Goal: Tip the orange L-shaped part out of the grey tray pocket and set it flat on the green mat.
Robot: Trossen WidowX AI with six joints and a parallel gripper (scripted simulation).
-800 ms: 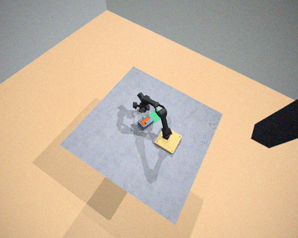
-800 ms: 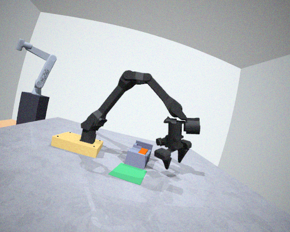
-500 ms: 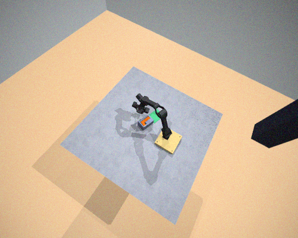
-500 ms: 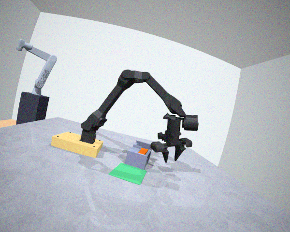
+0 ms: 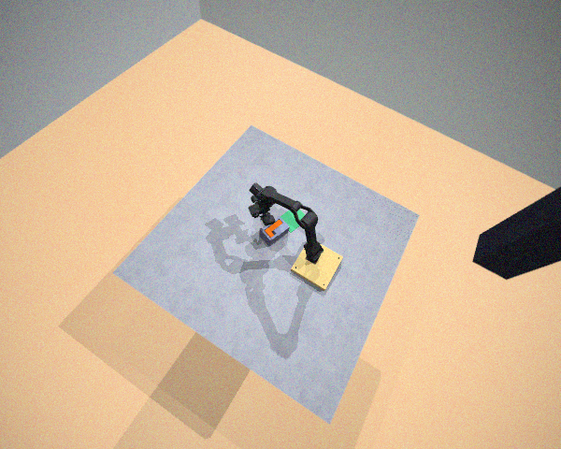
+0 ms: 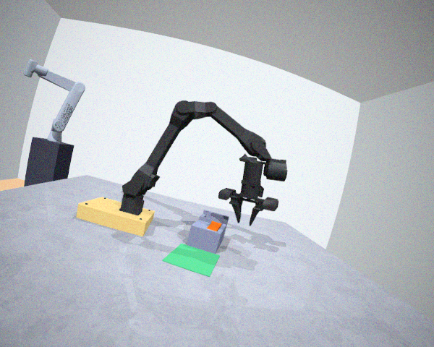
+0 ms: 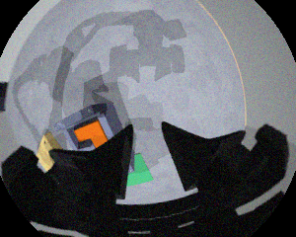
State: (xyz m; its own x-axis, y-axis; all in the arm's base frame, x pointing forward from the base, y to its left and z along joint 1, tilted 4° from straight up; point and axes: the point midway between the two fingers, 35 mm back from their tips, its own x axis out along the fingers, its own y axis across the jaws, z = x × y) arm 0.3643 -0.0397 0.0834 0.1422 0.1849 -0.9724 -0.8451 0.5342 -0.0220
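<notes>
Right now my gripper tip is 10 cm past the orange L-shaped part, 2 cm to the right of it and 4 cm above it. Also, from my gripper tip: green mat (15 cm behind, 14 cm to the right, 10 cm below).
</notes>
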